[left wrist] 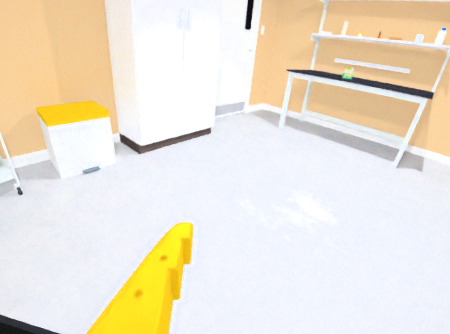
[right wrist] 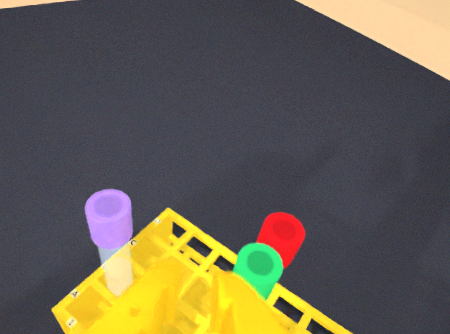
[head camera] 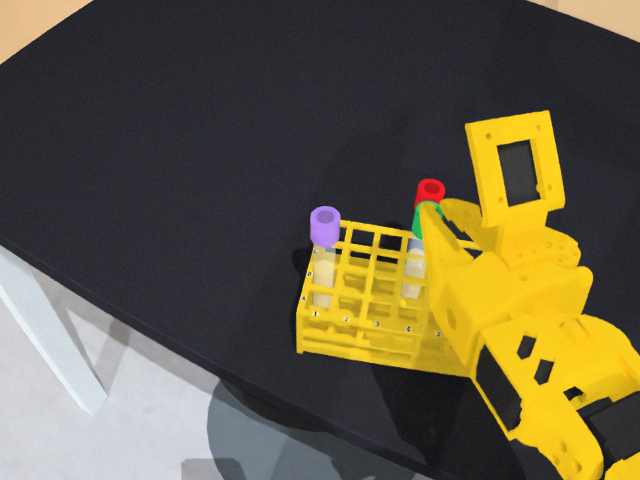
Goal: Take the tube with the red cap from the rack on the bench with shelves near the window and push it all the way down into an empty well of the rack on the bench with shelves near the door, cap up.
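Places are measured from the left arm's base along level axes (x right, y back, z down), in metres.
Pixels of known places: left end effector, tool point: [left wrist: 191, 238]; right end effector, tool point: [right wrist: 179, 285] [head camera: 431, 209].
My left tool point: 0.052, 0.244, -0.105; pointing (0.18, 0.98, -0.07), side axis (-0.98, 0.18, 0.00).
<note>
For each thing: its middle in the pictures, then the offset to it from my left tool point, as dx, dy, dz. Level surfaces: height alone.
- red-capped tube, body centre: [right wrist: 257, 285] [head camera: 419, 240] +0.217, -0.578, +0.055
- yellow rack, body centre: [head camera: 436, 305] +0.228, -0.541, +0.090
- green-capped tube, body centre: [right wrist: 236, 315] [head camera: 417, 262] +0.211, -0.557, +0.055
- purple-capped tube, body centre: [right wrist: 118, 270] [head camera: 323, 270] +0.142, -0.556, +0.055
- dark bench top, its level: dz +0.118
- distant shelved bench, its level: dz +0.124
The red-capped tube [head camera: 429, 196] [right wrist: 295, 241] stands upright, cap up, at the back of the yellow rack [head camera: 330, 316] [right wrist: 205, 235]. The green-capped tube [head camera: 419, 223] [right wrist: 259, 264] stands directly in front and partly hides it. My right gripper [head camera: 435, 204] [right wrist: 203, 268] is shut with nothing held. Its tips are beside the green cap, above the rack; they overlap that cap in the head view. My left gripper [left wrist: 192, 231] is fully open, with one notched jaw in view over the floor, away from the rack. A small green rack [left wrist: 348, 74] stands on a distant bench.
A purple-capped tube [head camera: 324, 232] [right wrist: 109, 220] stands at the rack's left end. The dark bench top [head camera: 180, 129] has its near edge at lower left. The left wrist view shows a distant shelved bench [left wrist: 380, 86], a white cabinet [left wrist: 172, 65] and a yellow-lidded bin [left wrist: 80, 142].
</note>
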